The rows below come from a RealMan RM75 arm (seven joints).
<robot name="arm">
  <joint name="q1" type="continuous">
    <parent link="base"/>
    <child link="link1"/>
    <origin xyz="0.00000 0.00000 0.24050" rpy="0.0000 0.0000 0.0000"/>
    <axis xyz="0 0 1"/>
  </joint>
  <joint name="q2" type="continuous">
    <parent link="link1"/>
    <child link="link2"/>
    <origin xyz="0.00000 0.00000 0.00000" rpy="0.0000 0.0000 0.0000"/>
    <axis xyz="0 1 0"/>
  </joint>
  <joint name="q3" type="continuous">
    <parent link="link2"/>
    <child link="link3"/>
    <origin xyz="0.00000 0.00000 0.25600" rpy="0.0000 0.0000 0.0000"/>
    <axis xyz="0 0 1"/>
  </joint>
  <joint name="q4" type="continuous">
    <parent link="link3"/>
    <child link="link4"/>
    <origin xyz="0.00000 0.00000 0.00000" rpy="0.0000 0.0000 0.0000"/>
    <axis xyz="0 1 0"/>
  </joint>
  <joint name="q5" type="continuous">
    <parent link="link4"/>
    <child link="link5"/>
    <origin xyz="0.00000 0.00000 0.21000" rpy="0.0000 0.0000 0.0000"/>
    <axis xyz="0 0 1"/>
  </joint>
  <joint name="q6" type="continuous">
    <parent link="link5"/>
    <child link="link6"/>
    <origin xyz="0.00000 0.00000 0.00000" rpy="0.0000 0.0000 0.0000"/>
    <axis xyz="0 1 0"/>
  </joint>
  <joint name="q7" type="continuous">
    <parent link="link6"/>
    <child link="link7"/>
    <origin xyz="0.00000 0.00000 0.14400" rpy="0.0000 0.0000 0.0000"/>
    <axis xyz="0 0 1"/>
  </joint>
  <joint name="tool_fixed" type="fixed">
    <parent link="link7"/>
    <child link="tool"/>
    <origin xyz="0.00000 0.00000 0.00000" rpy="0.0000 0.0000 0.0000"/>
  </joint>
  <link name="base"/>
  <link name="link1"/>
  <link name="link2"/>
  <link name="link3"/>
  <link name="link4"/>
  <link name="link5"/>
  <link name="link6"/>
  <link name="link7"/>
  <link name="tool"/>
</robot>
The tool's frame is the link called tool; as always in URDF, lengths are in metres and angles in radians. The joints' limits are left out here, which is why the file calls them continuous.
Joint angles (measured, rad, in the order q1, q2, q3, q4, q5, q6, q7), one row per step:
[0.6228, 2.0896, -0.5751, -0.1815, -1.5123, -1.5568, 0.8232]
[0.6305, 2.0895, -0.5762, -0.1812, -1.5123, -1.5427, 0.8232]
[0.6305, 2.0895, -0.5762, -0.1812, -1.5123, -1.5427, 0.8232]
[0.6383, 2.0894, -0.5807, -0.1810, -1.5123, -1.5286, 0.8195]
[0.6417, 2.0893, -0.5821, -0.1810, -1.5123, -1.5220, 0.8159]
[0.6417, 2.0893, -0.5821, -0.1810, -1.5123, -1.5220, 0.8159]
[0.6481, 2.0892, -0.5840, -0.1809, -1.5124, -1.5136, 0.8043]
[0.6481, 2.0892, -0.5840, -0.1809, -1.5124, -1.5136, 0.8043]
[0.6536, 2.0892, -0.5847, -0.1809, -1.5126, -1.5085, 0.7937]
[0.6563, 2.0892, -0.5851, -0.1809, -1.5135, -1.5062, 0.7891]
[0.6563, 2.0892, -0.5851, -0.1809, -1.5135, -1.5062, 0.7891]
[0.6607, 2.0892, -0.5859, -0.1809, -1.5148, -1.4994, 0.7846]
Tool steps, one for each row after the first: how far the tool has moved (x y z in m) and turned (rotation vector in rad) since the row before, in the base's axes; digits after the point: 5 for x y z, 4 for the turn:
[-0.00121, 0.00288, -0.00086, 0.0000, -0.0082, -0.0036]
[0.00000, 0.00000, 0.00000, 0.0000, 0.0000, 0.0000]
[-0.00138, 0.00264, -0.00126, 0.0004, -0.0122, -0.0002]
[-0.00053, 0.00125, -0.00046, 0.0021, -0.0065, 0.0002]
[0.00000, 0.00000, 0.00000, 0.0000, 0.0000, 0.0000]
[-0.00140, 0.00201, -0.00064, 0.0073, -0.0123, 0.0056]
[0.00000, 0.00000, 0.00000, 0.0000, 0.0000, 0.0000]
[-0.00142, 0.00159, -0.00036, 0.0071, -0.0093, 0.0065]
[-0.00071, 0.00069, -0.00027, 0.0025, -0.0047, 0.0034]
[0.00000, 0.00000, 0.00000, 0.0000, 0.0000, 0.0000]
[-0.00086, 0.00140, -0.00058, 0.0023, -0.0076, 0.0017]

